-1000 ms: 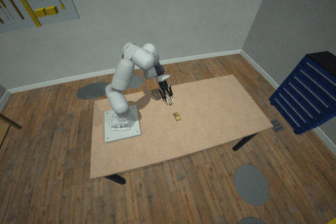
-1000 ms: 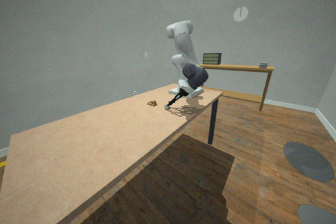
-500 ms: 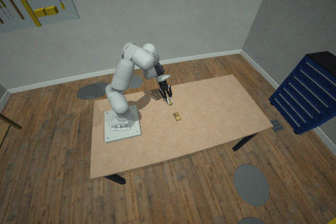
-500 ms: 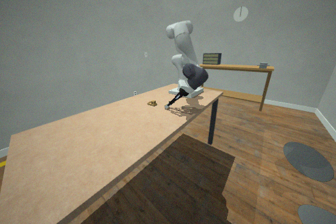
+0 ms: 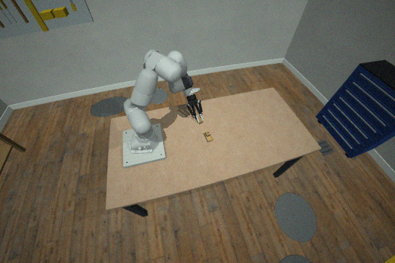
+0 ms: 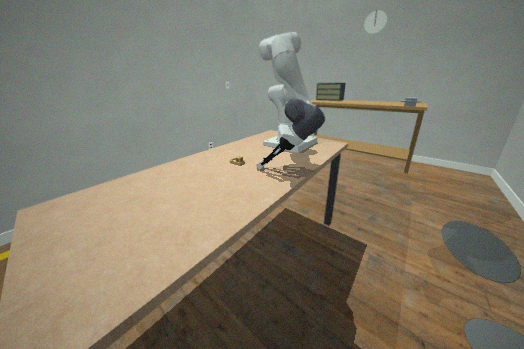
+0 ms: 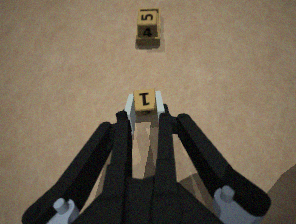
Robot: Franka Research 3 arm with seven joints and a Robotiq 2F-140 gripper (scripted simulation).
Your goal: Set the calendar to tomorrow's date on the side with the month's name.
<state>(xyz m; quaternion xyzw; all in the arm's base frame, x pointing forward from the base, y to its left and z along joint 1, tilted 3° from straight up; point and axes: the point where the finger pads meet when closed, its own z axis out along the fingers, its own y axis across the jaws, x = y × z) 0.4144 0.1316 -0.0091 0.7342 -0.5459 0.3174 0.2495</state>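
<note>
My gripper is now 3 cm short of the wooden tray, 17 cm to the left of it and 3 cm above it. From my hand the other things lie so: wooden digit cube 2 cm to the right, 2 cm below.
</note>
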